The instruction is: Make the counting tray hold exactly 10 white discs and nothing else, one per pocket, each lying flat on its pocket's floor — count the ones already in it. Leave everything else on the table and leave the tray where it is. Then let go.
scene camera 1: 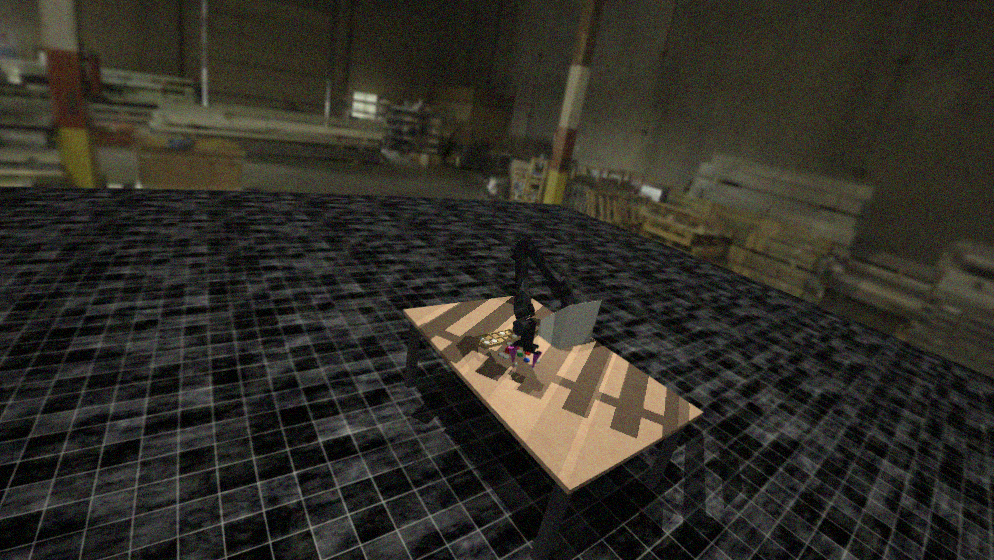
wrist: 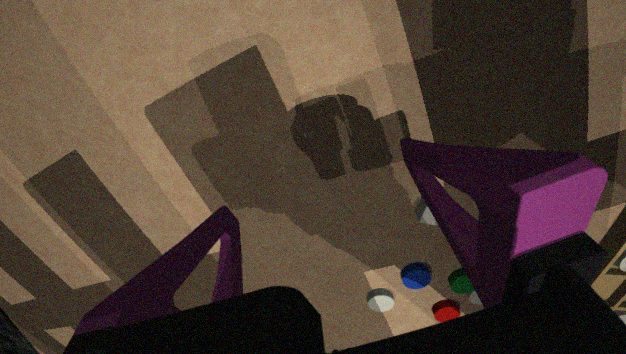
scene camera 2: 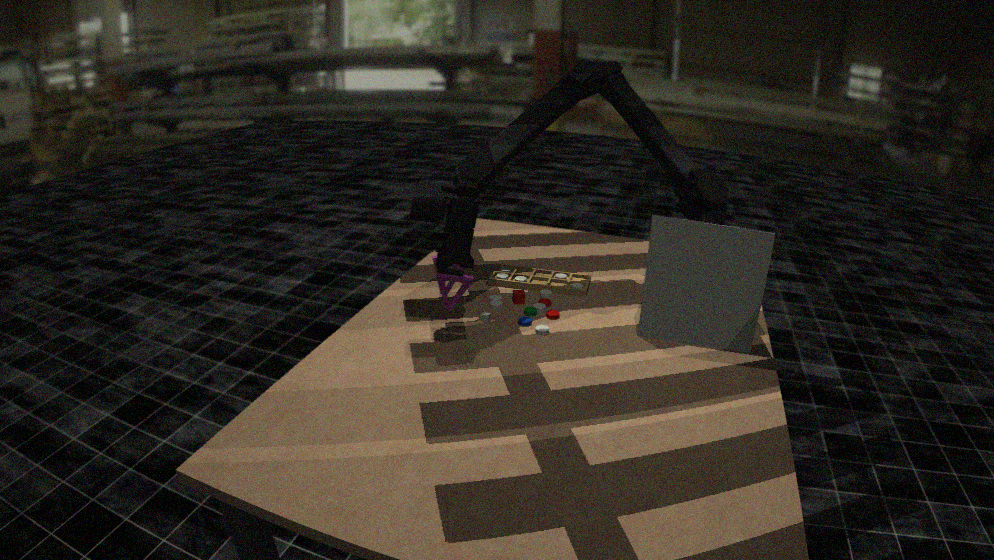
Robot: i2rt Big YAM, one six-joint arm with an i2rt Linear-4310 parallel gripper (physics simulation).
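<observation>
The counting tray (scene camera 1: 496, 339) (scene camera 2: 539, 285) (wrist: 605, 287) is a wooden pocketed strip. In scene camera 2, white discs (scene camera 2: 502, 276) (scene camera 2: 520, 278) (scene camera 2: 560, 276) and a shaded pale disc (scene camera 2: 578, 285) show in pockets; the exact count is unclear. A loose white disc (scene camera 2: 541, 329) (wrist: 381, 300) lies in front of the tray, near a blue disc (scene camera 2: 525, 321) (wrist: 416, 276). More pale discs (scene camera 2: 546, 294) (scene camera 2: 539, 306) (scene camera 2: 495, 300) lie nearer the tray. My gripper (scene camera 1: 524, 360) (scene camera 2: 452, 304) (wrist: 312, 183) is open and empty above the table, left of the loose discs in scene camera 2.
A green disc (scene camera 2: 530, 310) (wrist: 460, 281), red discs (scene camera 2: 552, 315) (wrist: 446, 311) (scene camera 2: 544, 302), a red block (scene camera 2: 518, 297) and a small pale block (scene camera 2: 485, 317) (wrist: 429, 216) are loose on the table. An upright grey panel (scene camera 1: 577, 323) (scene camera 2: 706, 278) stands to the right. Shadows stripe the table.
</observation>
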